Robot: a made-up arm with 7 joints.
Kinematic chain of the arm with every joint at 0, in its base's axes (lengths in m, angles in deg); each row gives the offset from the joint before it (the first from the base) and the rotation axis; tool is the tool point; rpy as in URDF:
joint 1: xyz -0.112 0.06 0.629 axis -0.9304 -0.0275 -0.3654
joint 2: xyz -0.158 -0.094 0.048 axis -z
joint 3: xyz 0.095 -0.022 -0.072 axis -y
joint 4: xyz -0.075 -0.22 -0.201 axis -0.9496 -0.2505 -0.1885
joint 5: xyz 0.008 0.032 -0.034 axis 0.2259 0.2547 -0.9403
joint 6: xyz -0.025 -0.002 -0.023 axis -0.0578 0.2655 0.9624
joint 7: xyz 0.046 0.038 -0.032 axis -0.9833 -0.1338 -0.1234
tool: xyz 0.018 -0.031 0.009 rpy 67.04 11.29 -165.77
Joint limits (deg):
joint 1: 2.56..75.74
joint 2: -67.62..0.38
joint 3: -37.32..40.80
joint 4: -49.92..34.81
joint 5: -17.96..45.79
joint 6: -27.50..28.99
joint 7: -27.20..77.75
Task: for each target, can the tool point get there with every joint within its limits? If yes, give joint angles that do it. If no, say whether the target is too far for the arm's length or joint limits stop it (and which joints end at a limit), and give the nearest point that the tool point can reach.
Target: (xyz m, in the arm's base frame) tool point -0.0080 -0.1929 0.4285
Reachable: yes | joints 24.80 -41.12 29.45 -4.62 37.33 -12.22 23.13
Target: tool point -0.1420 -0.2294 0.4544
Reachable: yes | joints 17.72 -60.99 -24.10 -8.06 12.72 -7.50 29.21
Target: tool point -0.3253 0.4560 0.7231
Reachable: no: joint limits stop it (at a limit: joint 1, joint 2, joint 3, joint 4, joint 5, joint 6, joint 7) | nearest point -0.4464 -0.0099 0.7274 | short by 0.481 m
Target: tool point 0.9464 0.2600 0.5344
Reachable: no: too far | nearest point 0.1045 0.0498 0.3926 | short by 0.879 m
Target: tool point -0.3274 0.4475 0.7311
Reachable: no: joint limits stop it (at a limit: joint 1, joint 2, joint 3, joint 4, joint 5, joint 6, joint 7) | nearest point -0.4464 -0.0099 0.7274 | short by 0.473 m
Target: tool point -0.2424 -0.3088 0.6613
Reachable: yes | joints 58.03 -31.23 -6.40 19.47 -4.32 -1.63 27.70
